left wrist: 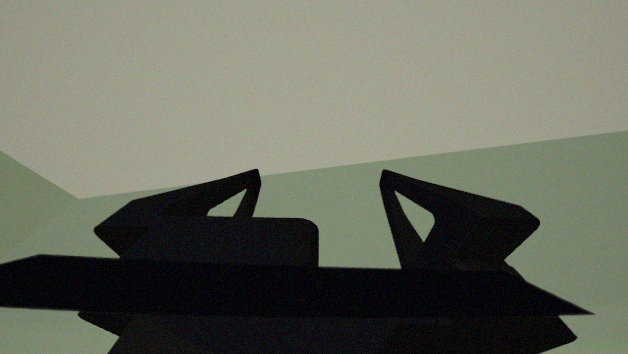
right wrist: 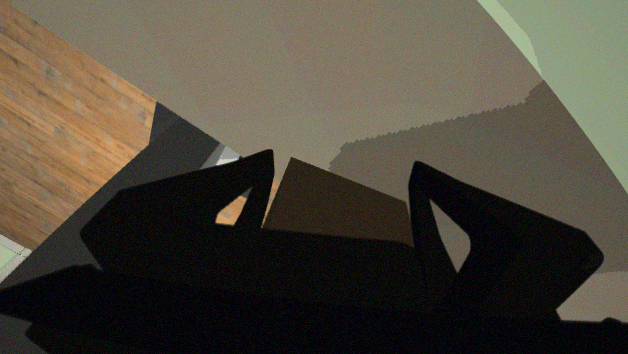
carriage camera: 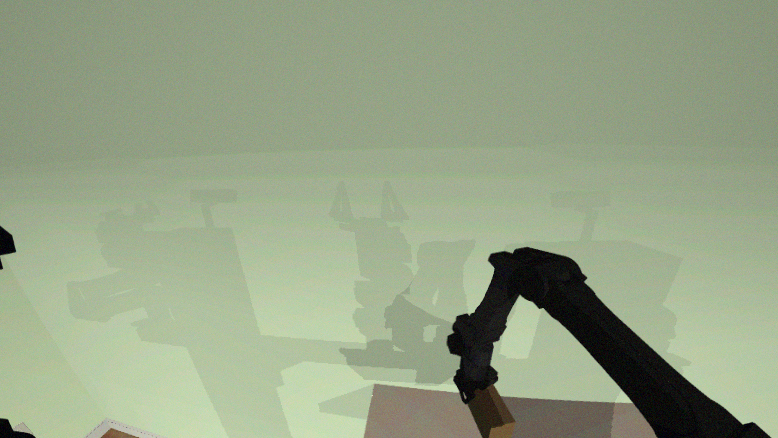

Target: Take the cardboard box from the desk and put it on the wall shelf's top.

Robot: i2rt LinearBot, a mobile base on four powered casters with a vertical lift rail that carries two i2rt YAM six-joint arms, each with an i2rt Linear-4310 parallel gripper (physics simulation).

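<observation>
The brown cardboard box is between the fingers of my right gripper, which is shut on it. The box hangs tilted below the wrist in the carriage view. The wall shelf's top shows as a grey-pink board; in both views the box appears over it, with its near edge part seen in the right wrist view. The height of the box over the board is hard to tell. My left gripper is open and empty, pointing at wall and ceiling. The desk does not show.
The green wall rises behind the shelf and carries shadows of the robot. The wooden floor lies below. The dark grey robot base shows at the left of the right wrist view, beside the shelf's edge.
</observation>
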